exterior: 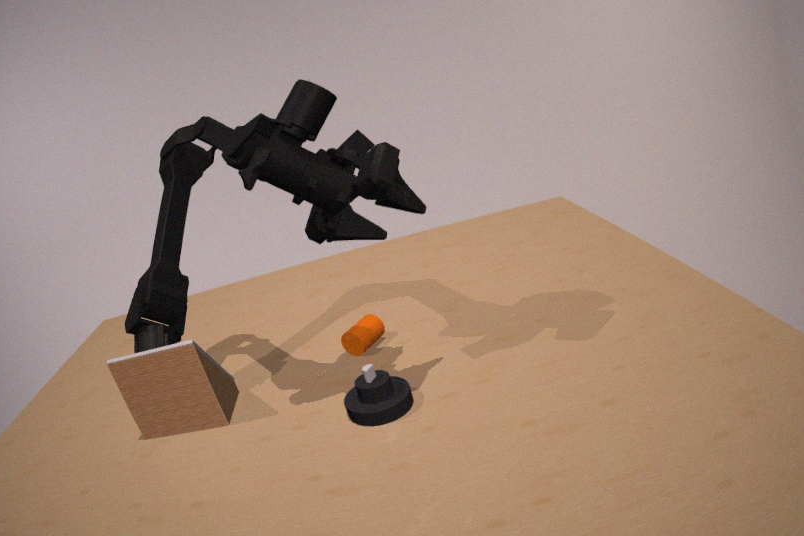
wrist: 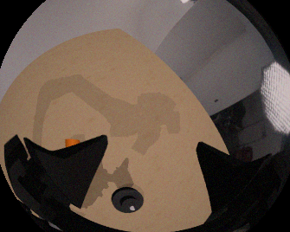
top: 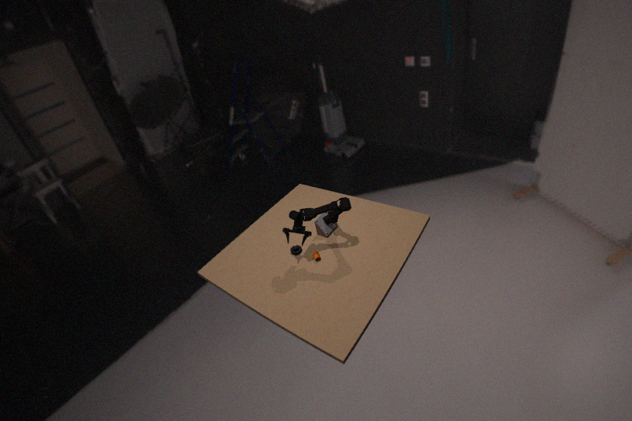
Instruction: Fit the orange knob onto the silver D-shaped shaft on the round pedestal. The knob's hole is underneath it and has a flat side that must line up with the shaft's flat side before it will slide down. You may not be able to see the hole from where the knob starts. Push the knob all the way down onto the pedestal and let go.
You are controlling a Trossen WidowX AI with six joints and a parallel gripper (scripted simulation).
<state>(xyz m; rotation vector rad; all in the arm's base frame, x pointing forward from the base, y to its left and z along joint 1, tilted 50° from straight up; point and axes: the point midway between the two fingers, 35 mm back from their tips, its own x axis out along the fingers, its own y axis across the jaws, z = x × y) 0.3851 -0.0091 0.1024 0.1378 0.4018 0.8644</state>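
Now: gripper tip 17 cm above the orange knob, 11 cm past it and 5 cm to the right of it. The rest, counted from my gripper tip: black round pedestal (16 cm below, 12 cm to the right, 8 cm behind).
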